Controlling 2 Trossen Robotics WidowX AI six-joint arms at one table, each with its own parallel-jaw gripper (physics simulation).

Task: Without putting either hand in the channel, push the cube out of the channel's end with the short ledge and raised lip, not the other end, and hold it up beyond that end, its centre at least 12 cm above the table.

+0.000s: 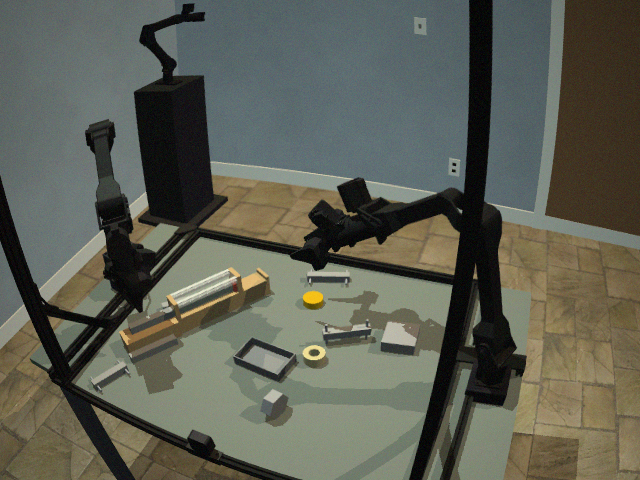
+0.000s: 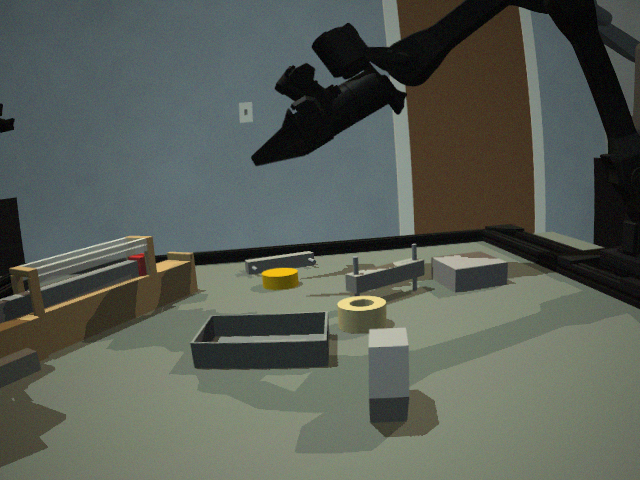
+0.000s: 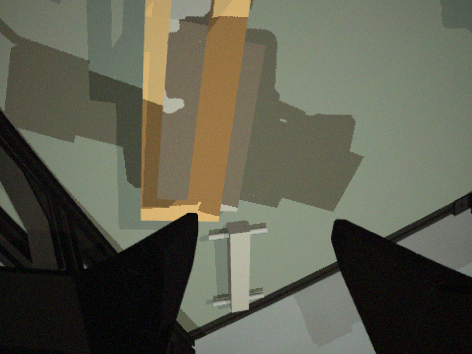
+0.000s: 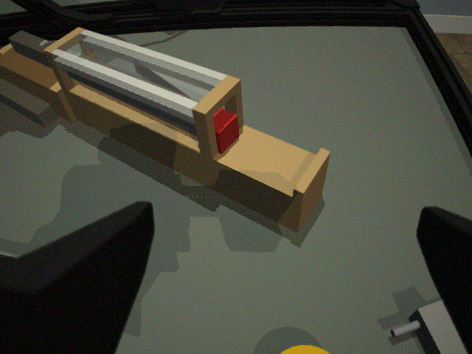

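The red cube (image 1: 235, 285) (image 2: 140, 264) (image 4: 226, 131) sits inside the covered channel (image 1: 201, 311) (image 2: 93, 310) (image 3: 215, 125), at the opening onto the short ledge (image 1: 253, 281) (image 4: 270, 150) with its raised lip (image 4: 312, 172). A long grey bar (image 1: 147, 322) (image 2: 98, 276) (image 3: 172, 150) (image 4: 30, 47) lies on the opposite, longer ledge and runs into the channel; it appears to reach the cube. My left gripper (image 1: 138, 305) (image 3: 265, 226) is open and empty above that longer ledge's outer end. My right gripper (image 1: 303, 256) (image 2: 254, 159) (image 4: 288, 219) is open and empty, high to the right of the short ledge.
A second grey bar (image 1: 153, 347) (image 2: 18, 366) (image 3: 245, 125) (image 4: 25, 102) lies beside the channel. A pegged bar (image 1: 110, 375) (image 3: 240, 270) lies beyond the longer ledge. A yellow disc (image 1: 313, 299), dark tray (image 1: 248, 369), cream ring (image 1: 306, 357), grey blocks (image 1: 273, 403) (image 1: 399, 335) and two more pegged bars stand rightward.
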